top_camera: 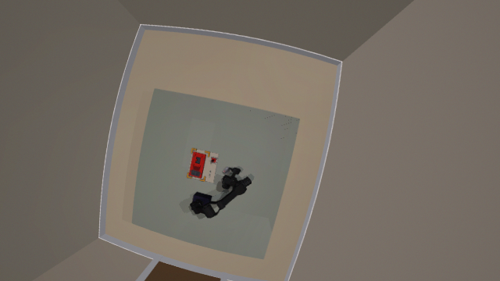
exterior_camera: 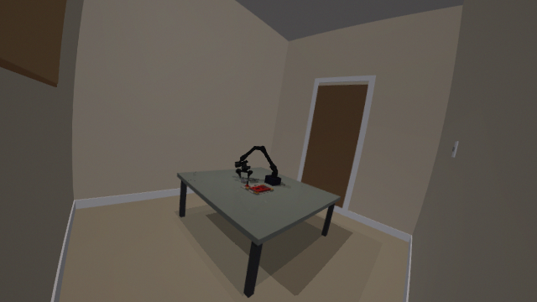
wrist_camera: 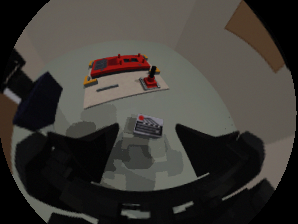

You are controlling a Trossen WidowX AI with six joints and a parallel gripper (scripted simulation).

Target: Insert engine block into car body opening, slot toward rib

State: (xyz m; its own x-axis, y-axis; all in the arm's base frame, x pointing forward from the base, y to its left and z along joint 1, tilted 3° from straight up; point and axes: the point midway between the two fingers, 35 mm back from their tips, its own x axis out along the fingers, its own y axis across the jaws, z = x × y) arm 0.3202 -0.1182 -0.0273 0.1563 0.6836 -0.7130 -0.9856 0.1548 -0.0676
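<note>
Now: the grey engine block 30 mm below my gripper tip.
</note>
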